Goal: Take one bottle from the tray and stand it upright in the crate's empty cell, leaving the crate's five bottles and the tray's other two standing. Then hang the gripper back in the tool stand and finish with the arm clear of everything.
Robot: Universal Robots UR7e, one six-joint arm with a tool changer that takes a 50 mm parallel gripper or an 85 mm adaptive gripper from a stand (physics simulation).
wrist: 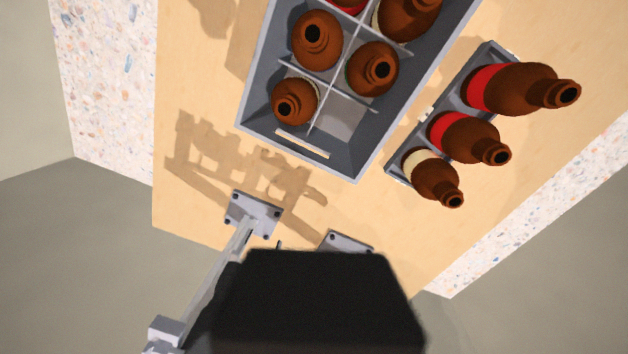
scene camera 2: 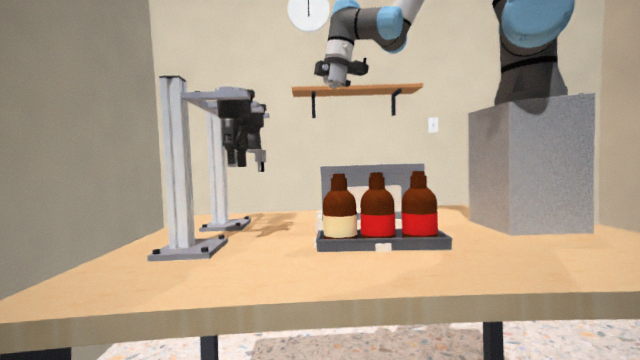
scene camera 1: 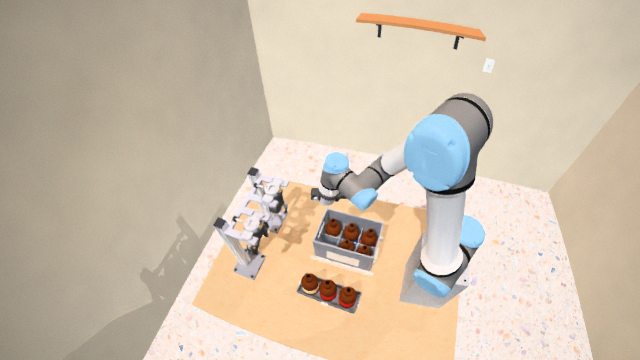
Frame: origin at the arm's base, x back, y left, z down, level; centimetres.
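Seen in the pictures: end effector, tool point: [scene camera 2: 333, 83]; arm's base, origin of the base link: [scene camera 2: 529, 103].
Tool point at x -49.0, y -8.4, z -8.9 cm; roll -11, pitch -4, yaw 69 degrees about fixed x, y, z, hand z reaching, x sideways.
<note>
Pixels of each thing's top centre, then the offset from my tool point to it. "spot": a spot on its surface instead.
- nearer gripper's, surface spot: [scene camera 2: 236, 161] spot: dx -23.5, dy +20.7, dz +21.3 cm
- tray, surface spot: [scene camera 2: 425, 244] spot: dx +15.6, dy +27.8, dz +39.5 cm
- crate, middle of its top: [wrist: 347, 51] [scene camera 2: 367, 165] [scene camera 1: 349, 232] dx +9.2, dy -2.3, dz +23.2 cm
- empty corner cell, surface spot: [wrist: 341, 119] spot: dx -0.1, dy +2.5, dz +40.0 cm
The arm's wrist end [scene camera 1: 327, 196] [scene camera 2: 338, 75] is bare, with no gripper on it, high above the table behind the crate. Two grippers hang in the tool stand [scene camera 1: 232, 245] [scene camera 2: 179, 165] [wrist: 209, 285]; the nearer gripper's [scene camera 2: 236, 161] two fingertips stand slightly apart. The tray [scene camera 2: 425, 244] holds three upright bottles: one with a cream label [scene camera 1: 309, 284] [scene camera 2: 340, 207] [wrist: 434, 177], a middle red-labelled one [scene camera 1: 328, 290] [scene camera 2: 377, 207] [wrist: 465, 137] and an end red-labelled one [scene camera 1: 348, 297] [scene camera 2: 419, 207] [wrist: 517, 90]. The crate [scene camera 1: 322, 250] [wrist: 345, 167] has several standing bottles and an empty corner cell [wrist: 341, 119].
The robot's grey pedestal [scene camera 2: 530, 165] stands right of the crate and tray. The tool stand's posts rise at the left. A wooden shelf [scene camera 1: 420, 26] [scene camera 2: 357, 90] is on the back wall. A black block [wrist: 315, 300] covers the wrist view's lower middle.
</note>
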